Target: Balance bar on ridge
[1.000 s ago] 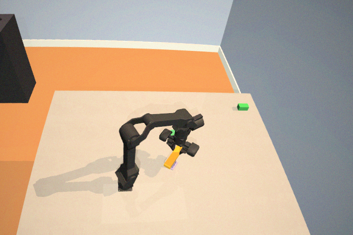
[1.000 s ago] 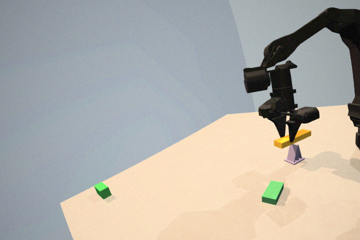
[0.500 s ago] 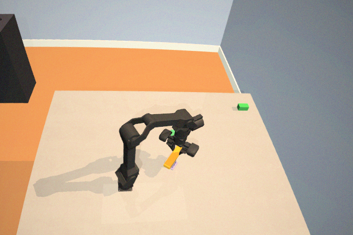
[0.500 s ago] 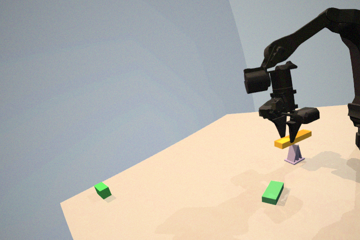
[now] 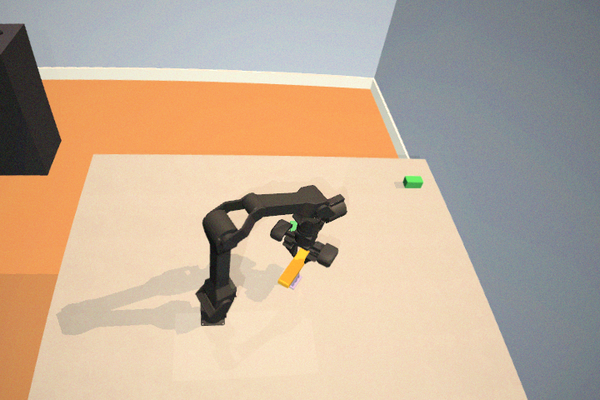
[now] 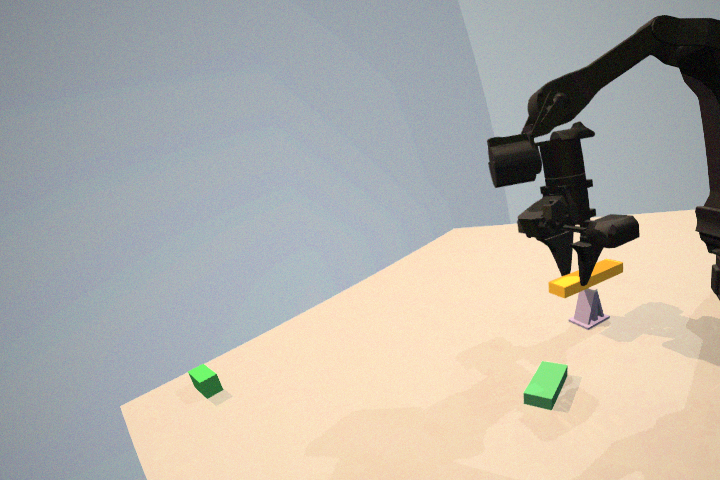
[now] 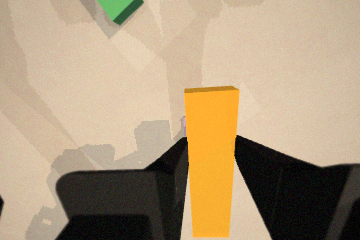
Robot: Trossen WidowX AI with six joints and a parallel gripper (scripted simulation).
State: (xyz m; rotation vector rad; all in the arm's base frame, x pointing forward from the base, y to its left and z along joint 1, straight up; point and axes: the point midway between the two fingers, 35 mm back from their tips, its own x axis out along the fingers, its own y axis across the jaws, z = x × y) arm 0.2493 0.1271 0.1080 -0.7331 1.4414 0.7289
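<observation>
Now: the yellow bar 2 cm to the right of my gripper tip and 2 cm behind it. The rest, counted from my gripper tip: small green cube (49 cm ahead, 37 cm to the left, 6 cm below); flat green block (16 cm to the left, 7 cm below, 1 cm ahead).
</observation>
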